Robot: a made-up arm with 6 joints. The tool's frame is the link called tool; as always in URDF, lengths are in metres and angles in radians. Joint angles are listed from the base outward.
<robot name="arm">
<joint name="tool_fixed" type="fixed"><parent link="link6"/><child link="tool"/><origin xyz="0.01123 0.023 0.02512" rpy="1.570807 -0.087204 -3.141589"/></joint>
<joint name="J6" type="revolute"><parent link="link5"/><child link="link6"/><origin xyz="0.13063 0.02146 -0.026" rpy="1.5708 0 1.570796"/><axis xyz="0 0 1"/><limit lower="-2.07" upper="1.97"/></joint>
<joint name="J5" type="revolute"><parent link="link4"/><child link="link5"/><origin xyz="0.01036 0.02 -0.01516" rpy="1.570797 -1.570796 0"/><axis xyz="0 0 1"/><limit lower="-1.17" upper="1.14"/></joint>
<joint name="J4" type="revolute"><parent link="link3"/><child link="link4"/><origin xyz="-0.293 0.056 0" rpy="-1.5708 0 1.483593"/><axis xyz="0 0 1"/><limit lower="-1.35" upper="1.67"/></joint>
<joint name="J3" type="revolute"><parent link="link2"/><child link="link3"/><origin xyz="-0.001 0.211 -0.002" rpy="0 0 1.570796"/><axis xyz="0 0 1"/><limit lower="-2.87" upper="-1.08"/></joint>
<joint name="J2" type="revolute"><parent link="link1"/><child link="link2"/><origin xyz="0.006 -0.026 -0.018" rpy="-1.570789 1.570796 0"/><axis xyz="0 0 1"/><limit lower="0.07" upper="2.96"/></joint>
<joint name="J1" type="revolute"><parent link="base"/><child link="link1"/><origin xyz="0.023 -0.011 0.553" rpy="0 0 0"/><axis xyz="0 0 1"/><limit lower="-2.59" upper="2.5"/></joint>
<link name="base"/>
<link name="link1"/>
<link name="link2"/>
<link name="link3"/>
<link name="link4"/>
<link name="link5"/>
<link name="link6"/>
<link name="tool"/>
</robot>
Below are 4 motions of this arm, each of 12 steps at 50 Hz.
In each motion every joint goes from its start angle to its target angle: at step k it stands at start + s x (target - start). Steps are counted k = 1, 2, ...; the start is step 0. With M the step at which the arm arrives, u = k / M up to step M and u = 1 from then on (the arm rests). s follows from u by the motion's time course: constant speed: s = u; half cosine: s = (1 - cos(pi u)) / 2; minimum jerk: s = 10 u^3 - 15 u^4 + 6 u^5.
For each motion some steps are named. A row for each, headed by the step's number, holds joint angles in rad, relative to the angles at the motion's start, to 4 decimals.
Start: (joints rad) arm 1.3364 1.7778 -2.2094 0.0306 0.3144 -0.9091
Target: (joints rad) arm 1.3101 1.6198 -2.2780 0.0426 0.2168 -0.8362
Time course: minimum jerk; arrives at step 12
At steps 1, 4, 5, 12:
1: -0.0001 -0.0008 -0.0003 0.0001 -0.0005 0.0004
4: -0.0055 -0.0332 -0.0144 0.0025 -0.0205 0.0153
5: -0.0091 -0.0548 -0.0238 0.0042 -0.0338 0.0253
12: -0.0263 -0.1580 -0.0686 0.0120 -0.0976 0.0729

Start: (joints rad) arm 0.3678 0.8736 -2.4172 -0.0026 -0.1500 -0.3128
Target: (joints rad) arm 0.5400 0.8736 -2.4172 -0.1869 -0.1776 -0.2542
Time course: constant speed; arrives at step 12
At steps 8, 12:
8: 0.1148 0.0000 0.0000 -0.1229 -0.0184 0.0391
12: 0.1722 0.0000 0.0000 -0.1843 -0.0276 0.0586

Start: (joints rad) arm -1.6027 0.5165 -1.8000 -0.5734 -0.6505 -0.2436
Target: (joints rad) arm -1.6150 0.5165 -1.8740 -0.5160 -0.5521 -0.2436
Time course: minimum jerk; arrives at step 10
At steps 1, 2, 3, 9, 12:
1: -0.0001 0.0000 -0.0006 0.0005 0.0008 0.0000
2: -0.0007 0.0000 -0.0043 0.0033 0.0057 0.0000
3: -0.0020 0.0000 -0.0121 0.0094 0.0160 0.0000
9: -0.0122 0.0000 -0.0734 0.0569 0.0976 0.0000
12: -0.0123 0.0000 -0.0740 0.0574 0.0984 0.0000

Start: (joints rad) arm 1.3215 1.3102 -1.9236 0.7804 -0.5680 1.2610
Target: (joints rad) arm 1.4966 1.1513 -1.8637 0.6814 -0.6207 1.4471
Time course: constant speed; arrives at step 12
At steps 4, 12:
4: 0.0584 -0.0530 0.0200 -0.0330 -0.0176 0.0620
12: 0.1751 -0.1589 0.0599 -0.0990 -0.0527 0.1861

